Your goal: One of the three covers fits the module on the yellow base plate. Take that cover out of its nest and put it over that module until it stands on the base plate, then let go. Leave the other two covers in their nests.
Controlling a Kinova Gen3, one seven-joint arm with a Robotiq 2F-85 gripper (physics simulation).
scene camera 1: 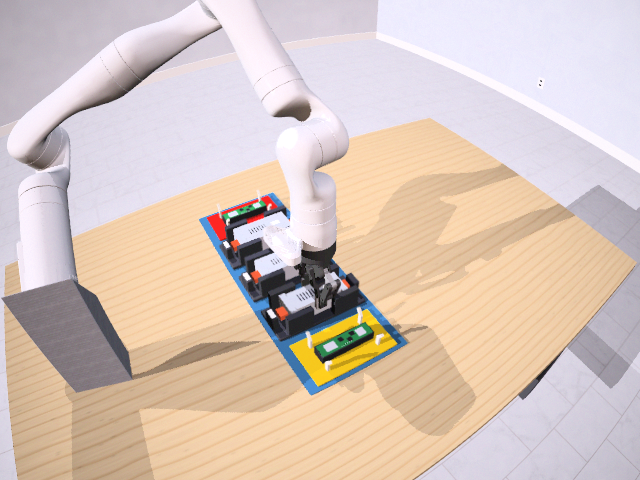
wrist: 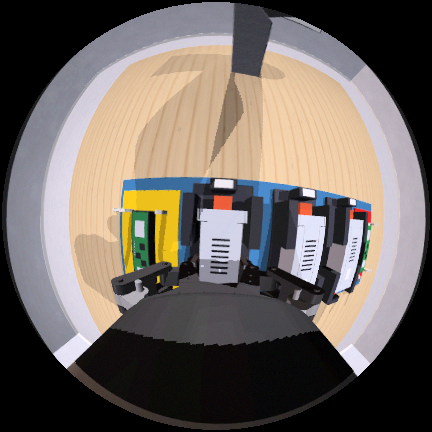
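Seen in the pictures: gripper, fingertip midpoint: point(scene camera 1: 314, 298) point(wrist: 218, 262); arm's base, origin of the base link: point(scene camera 1: 54, 296).
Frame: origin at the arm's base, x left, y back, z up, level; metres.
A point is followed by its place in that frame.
Note:
The cover nearest the yellow base plate point(scene camera 1: 307, 361) {x -0.100, y -0.387, z -0.217 m} point(wrist: 172, 200) {x -0.063, y -0.386, z -0.216 m} is light grey with slots point(scene camera 1: 297, 299) {x 0.008, y -0.411, z -0.172 m} point(wrist: 220, 225) {x 0.007, y -0.402, z -0.172 m}. It sits low in its black nest point(scene camera 1: 305, 324) {x -0.031, y -0.411, z -0.200 m} point(wrist: 255, 225) {x 0.041, y -0.395, z -0.168 m}. My gripper point(scene camera 1: 324, 297) {x 0.015, y -0.447, z -0.192 m} point(wrist: 218, 262) {x 0.015, y -0.447, z -0.192 m} is shut on this cover, its fingers on the two long sides. The middle cover point(scene camera 1: 268, 264) {x 0.114, y -0.390, z -0.172 m} point(wrist: 311, 240) {x 0.118, y -0.399, z -0.172 m} and the far cover point(scene camera 1: 253, 229) {x 0.228, y -0.392, z -0.172 m} point(wrist: 353, 250) {x 0.229, y -0.403, z -0.172 m} sit in their own nests. The green module point(scene camera 1: 345, 339) {x -0.093, y -0.463, z -0.196 m} point(wrist: 142, 250) {x -0.088, y -0.461, z -0.197 m} lies uncovered on the yellow plate. My fingers and wrist hide part of the held cover.
White posts point(scene camera 1: 309, 339) {x -0.073, y -0.402, z -0.190 m} point(scene camera 1: 359, 315) {x -0.055, y -0.509, z -0.194 m} stand on the yellow plate around the module. A red plate point(scene camera 1: 213, 224) {x 0.336, y -0.316, z -0.217 m} with another green module point(scene camera 1: 245, 210) {x 0.331, y -0.399, z -0.196 m} lies at the far end of the blue board point(scene camera 1: 311, 390) {x -0.158, y -0.371, z -0.221 m} point(wrist: 150, 185) {x -0.106, y -0.370, z -0.221 m}. A grey pedestal point(scene camera 1: 77, 335) {x -0.035, y -0.016, z -0.063 m} point(wrist: 247, 45) {x -0.005, y -0.060, z -0.132 m} carries the arm.

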